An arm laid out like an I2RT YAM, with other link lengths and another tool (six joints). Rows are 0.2 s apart.
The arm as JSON. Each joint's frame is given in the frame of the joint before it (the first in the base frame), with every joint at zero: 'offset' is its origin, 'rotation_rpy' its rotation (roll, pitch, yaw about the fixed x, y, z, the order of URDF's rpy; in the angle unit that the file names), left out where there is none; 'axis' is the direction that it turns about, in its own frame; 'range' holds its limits. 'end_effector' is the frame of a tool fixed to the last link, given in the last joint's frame.
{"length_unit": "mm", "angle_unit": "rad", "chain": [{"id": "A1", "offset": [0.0, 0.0, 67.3], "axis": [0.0, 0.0, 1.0], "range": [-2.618, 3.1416]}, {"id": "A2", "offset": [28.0, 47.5, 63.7], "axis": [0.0, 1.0, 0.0], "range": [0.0, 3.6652]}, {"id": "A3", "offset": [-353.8, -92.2, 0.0], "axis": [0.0, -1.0, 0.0], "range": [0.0, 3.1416]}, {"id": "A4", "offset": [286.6, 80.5, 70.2], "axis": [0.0, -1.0, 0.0], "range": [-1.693, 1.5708]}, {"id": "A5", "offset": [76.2, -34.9, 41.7], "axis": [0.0, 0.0, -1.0], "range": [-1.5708, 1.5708]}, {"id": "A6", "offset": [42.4, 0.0, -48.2], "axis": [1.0, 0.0, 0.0], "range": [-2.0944, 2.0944]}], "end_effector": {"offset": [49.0, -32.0, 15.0], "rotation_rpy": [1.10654, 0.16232, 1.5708]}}
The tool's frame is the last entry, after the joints.
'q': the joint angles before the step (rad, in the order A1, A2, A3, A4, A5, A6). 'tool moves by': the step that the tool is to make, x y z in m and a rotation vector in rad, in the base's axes. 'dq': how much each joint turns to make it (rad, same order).
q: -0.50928 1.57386 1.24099 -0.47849 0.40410 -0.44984
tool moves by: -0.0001 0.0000 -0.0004 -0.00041 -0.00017 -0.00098
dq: 0.00008 -0.00002 -0.00154 0.00161 0.00093 0.00063
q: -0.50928 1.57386 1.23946 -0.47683 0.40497 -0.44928
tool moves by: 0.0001 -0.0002 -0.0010 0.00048 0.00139 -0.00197
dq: 0.00007 0.00154 -0.00123 0.00076 0.00159 0.00141
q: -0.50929 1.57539 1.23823 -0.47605 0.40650 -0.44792
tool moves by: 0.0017 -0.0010 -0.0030 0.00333 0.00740 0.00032
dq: -0.00011 0.00825 0.00120 -0.00069 0.00022 -0.00087
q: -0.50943 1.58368 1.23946 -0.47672 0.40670 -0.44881
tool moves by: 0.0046 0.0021 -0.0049 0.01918 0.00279 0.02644
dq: 0.00429 0.00800 -0.00125 -0.00008 -0.02635 -0.00632
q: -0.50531 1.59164 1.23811 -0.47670 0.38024 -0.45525
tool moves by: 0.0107 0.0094 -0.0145 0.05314 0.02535 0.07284
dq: 0.01771 0.01847 -0.00613 -0.01624 -0.06240 -0.01979
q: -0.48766 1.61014 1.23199 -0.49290 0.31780 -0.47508
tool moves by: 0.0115 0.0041 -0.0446 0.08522 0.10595 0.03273
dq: 0.01393 0.07622 -0.01535 -0.04196 -0.03254 0.00056
